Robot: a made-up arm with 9 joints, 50 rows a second.
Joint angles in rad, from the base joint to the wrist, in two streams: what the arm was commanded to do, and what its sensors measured. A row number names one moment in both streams.
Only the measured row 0 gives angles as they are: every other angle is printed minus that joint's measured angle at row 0.
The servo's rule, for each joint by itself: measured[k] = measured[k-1] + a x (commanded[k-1-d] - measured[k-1]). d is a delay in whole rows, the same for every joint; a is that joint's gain. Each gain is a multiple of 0.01, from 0.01 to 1. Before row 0 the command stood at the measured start. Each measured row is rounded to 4 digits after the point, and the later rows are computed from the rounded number. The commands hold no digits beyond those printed.
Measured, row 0:
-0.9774, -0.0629, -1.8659, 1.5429, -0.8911, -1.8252, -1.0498, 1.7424, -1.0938
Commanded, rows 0 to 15:
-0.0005, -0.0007, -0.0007, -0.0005, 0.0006, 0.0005, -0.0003, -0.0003, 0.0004
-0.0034, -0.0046, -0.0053, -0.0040, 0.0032, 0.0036, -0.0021, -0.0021, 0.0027
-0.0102, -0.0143, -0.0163, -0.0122, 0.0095, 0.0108, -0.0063, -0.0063, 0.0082
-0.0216, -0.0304, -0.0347, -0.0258, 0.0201, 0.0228, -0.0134, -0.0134, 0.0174
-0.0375, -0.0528, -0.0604, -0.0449, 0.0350, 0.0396, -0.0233, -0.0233, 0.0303
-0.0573, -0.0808, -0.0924, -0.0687, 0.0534, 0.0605, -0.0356, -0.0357, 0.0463
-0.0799, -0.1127, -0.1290, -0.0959, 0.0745, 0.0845, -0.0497, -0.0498, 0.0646
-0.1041, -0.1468, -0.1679, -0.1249, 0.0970, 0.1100, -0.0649, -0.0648, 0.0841
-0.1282, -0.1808, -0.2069, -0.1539, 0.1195, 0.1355, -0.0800, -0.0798, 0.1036
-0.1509, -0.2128, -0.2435, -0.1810, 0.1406, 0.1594, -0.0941, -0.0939, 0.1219
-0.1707, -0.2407, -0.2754, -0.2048, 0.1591, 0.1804, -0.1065, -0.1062, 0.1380
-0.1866, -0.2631, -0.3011, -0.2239, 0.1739, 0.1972, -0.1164, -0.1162, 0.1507
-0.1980, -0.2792, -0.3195, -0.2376, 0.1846, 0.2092, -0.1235, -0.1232, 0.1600
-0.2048, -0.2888, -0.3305, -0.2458, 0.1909, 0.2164, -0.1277, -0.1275, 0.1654
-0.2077, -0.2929, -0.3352, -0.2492, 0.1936, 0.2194, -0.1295, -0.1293, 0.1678
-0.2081, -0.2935, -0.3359, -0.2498, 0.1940, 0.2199, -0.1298, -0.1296, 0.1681
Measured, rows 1 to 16:
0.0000, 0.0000, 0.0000, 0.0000, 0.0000, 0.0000, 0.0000, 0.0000, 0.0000
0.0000, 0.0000, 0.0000, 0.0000, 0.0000, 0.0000, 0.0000, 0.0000, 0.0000
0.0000, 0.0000, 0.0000, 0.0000, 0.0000, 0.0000, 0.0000, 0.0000, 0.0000
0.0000, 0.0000, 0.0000, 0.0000, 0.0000, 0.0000, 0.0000, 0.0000, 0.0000
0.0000, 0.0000, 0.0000, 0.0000, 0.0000, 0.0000, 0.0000, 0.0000, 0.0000
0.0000, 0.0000, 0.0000, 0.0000, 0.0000, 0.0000, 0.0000, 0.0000, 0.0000
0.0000, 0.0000, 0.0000, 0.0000, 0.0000, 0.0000, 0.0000, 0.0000, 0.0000
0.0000, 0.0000, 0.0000, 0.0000, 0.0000, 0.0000, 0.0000, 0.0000, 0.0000
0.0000, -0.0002, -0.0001, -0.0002, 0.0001, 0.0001, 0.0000, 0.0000, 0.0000
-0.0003, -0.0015, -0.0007, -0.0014, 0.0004, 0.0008, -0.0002, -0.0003, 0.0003
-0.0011, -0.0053, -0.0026, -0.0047, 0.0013, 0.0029, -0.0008, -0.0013, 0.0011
-0.0027, -0.0128, -0.0065, -0.0112, 0.0032, 0.0071, -0.0021, -0.0032, 0.0027
-0.0055, -0.0248, -0.0130, -0.0216, 0.0064, 0.0139, -0.0042, -0.0064, 0.0055
-0.0096, -0.0416, -0.0225, -0.0362, 0.0111, 0.0237, -0.0073, -0.0111, 0.0096
-0.0152, -0.0629, -0.0353, -0.0547, 0.0174, 0.0365, -0.0115, -0.0173, 0.0151
-0.0223, -0.0881, -0.0512, -0.0765, 0.0254, 0.0519, -0.0168, -0.0249, 0.0220
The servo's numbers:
d 8
a 0.08 0.30 0.12 0.31 0.10 0.21 0.10 0.16 0.10

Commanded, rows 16 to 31:
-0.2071, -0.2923, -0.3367, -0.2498, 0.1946, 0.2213, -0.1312, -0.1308, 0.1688
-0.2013, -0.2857, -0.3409, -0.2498, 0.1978, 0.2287, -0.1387, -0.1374, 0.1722
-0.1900, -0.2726, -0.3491, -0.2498, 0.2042, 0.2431, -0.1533, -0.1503, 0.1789
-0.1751, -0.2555, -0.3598, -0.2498, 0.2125, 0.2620, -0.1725, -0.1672, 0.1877
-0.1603, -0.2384, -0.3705, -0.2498, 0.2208, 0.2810, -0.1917, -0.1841, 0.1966
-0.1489, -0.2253, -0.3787, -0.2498, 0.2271, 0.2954, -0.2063, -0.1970, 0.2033
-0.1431, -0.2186, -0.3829, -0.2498, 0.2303, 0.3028, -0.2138, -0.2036, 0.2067
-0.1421, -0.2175, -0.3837, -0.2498, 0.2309, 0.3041, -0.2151, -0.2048, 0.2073
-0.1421, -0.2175, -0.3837, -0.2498, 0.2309, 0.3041, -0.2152, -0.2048, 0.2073
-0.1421, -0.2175, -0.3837, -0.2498, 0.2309, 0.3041, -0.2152, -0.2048, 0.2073
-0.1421, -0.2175, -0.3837, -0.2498, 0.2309, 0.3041, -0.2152, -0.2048, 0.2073
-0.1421, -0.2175, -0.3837, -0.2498, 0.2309, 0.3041, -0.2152, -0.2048, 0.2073
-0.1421, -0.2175, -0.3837, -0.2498, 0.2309, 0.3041, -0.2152, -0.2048, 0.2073
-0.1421, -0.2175, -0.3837, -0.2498, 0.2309, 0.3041, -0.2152, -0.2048, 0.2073
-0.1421, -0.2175, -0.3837, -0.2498, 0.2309, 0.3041, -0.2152, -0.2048, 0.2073
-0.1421, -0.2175, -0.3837, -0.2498, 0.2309, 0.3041, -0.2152, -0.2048, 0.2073
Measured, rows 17 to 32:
-0.0308, -0.1159, -0.0699, -0.1005, 0.0348, 0.0695, -0.0231, -0.0337, 0.0302
-0.0404, -0.1450, -0.0907, -0.1255, 0.0454, 0.0884, -0.0302, -0.0433, 0.0394
-0.0508, -0.1737, -0.1129, -0.1501, 0.0568, 0.1077, -0.0378, -0.0534, 0.0493
-0.0617, -0.2005, -0.1355, -0.1730, 0.0685, 0.1265, -0.0457, -0.0634, 0.0594
-0.0726, -0.2241, -0.1576, -0.1930, 0.0801, 0.1439, -0.0535, -0.0730, 0.0695
-0.0832, -0.2435, -0.1783, -0.2094, 0.0912, 0.1591, -0.0609, -0.0817, 0.0791
-0.0932, -0.2583, -0.1971, -0.2217, 0.1014, 0.1718, -0.0678, -0.0893, 0.0880
-0.1024, -0.2689, -0.2138, -0.2304, 0.1107, 0.1819, -0.0740, -0.0957, 0.0960
-0.1108, -0.2759, -0.2285, -0.2364, 0.1191, 0.1902, -0.0797, -0.1013, 0.1033
-0.1180, -0.2788, -0.2420, -0.2406, 0.1270, 0.1983, -0.0856, -0.1071, 0.1102
-0.1238, -0.2769, -0.2549, -0.2435, 0.1347, 0.2077, -0.0924, -0.1140, 0.1171
-0.1279, -0.2705, -0.2675, -0.2455, 0.1425, 0.2191, -0.1004, -0.1225, 0.1242
-0.1305, -0.2609, -0.2799, -0.2468, 0.1503, 0.2321, -0.1095, -0.1324, 0.1314
-0.1320, -0.2502, -0.2918, -0.2477, 0.1580, 0.2454, -0.1192, -0.1427, 0.1386
-0.1329, -0.2407, -0.3027, -0.2484, 0.1652, 0.2575, -0.1287, -0.1524, 0.1454
-0.1336, -0.2337, -0.3124, -0.2488, 0.1718, 0.2673, -0.1373, -0.1608, 0.1516

